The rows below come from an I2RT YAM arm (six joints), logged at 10 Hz.
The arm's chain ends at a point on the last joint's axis. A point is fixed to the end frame.
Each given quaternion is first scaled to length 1.
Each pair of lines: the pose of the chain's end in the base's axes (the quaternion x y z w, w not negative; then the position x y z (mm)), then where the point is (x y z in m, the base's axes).
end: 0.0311 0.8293 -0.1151 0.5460 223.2 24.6 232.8
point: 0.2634 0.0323 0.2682
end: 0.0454 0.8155 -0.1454 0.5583 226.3 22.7 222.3
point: 0.2655 0.0296 0.2589
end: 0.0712 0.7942 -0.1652 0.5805 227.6 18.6 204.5
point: 0.2647 0.0236 0.2435
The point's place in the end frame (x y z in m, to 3 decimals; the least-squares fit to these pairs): -0.049 0.009 0.021
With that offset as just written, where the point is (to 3 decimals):
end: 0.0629 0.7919 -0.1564 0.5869 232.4 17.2 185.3
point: 0.269 0.023 0.225
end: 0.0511 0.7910 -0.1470 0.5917 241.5 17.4 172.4
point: 0.278 0.024 0.212
